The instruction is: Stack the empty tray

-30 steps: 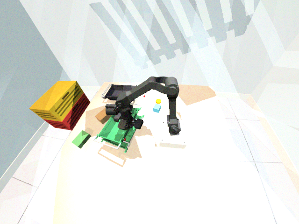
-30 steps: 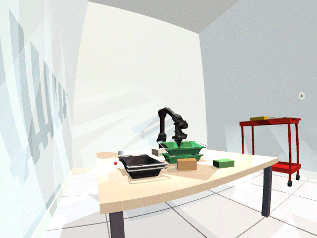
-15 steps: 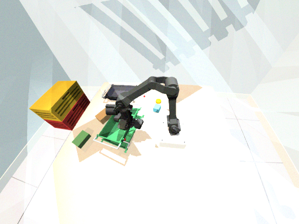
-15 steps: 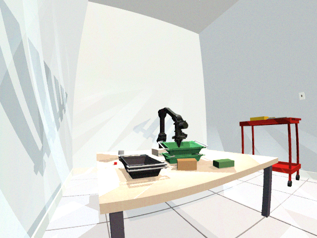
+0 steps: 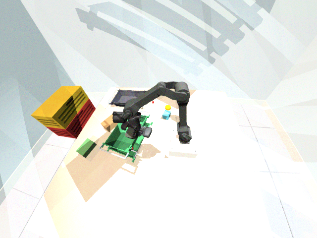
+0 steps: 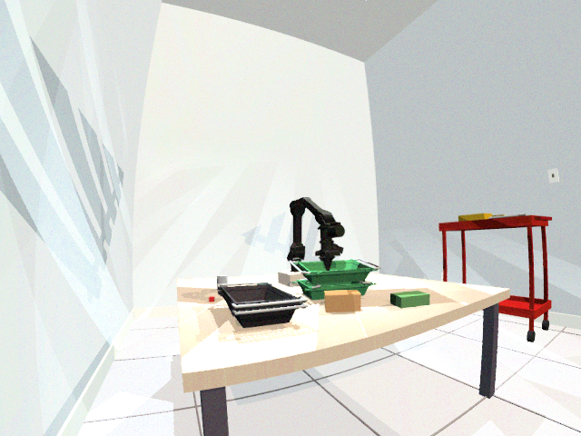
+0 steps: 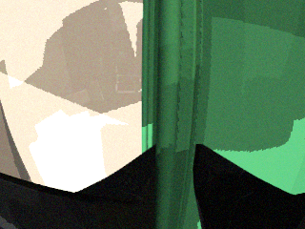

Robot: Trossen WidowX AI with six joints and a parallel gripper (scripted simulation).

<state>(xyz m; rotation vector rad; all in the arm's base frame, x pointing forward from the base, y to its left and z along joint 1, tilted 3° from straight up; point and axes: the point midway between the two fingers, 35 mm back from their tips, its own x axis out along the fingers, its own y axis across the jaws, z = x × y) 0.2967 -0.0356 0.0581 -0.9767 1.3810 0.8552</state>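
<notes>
Now: gripper tip 8 cm short of the green tray, 3 cm to the left of it and 2 cm below it. Also, from my gripper tip: yellow piece (23 cm behind, 33 cm to the right, 9 cm below); then tan box (26 cm ahead, 18 cm to the right, 7 cm below); then cyan block (20 cm behind, 23 cm to the right, 7 cm below).
</notes>
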